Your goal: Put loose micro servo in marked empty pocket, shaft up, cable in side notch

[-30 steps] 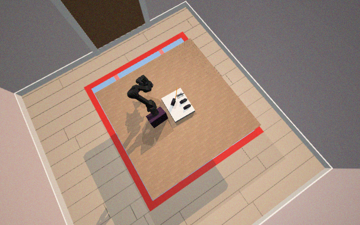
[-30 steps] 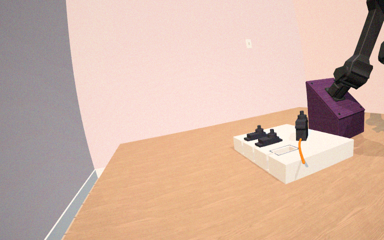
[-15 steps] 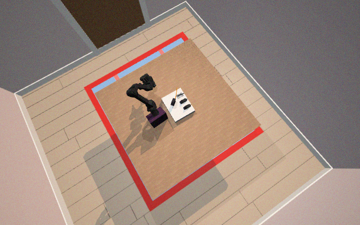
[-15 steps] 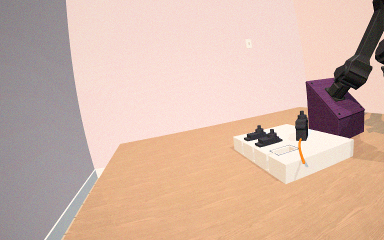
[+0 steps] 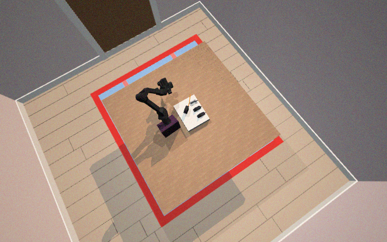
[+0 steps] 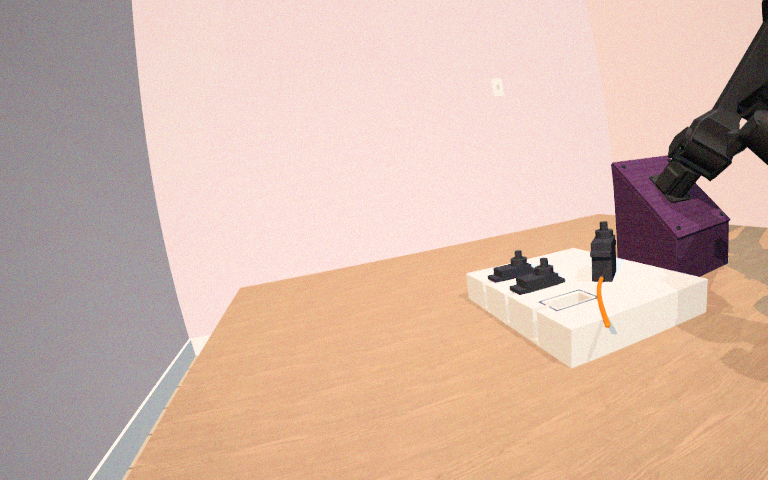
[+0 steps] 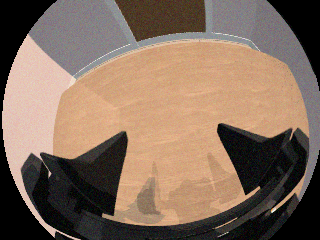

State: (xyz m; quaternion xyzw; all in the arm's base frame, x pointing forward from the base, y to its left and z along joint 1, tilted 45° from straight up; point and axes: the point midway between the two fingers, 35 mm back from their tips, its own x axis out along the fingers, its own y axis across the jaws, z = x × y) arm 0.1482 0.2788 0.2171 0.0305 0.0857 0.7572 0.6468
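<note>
Right now my gripper tip is 7 cm short of the white deck, 37 cm to the left of it and 6 cm above it.
</note>
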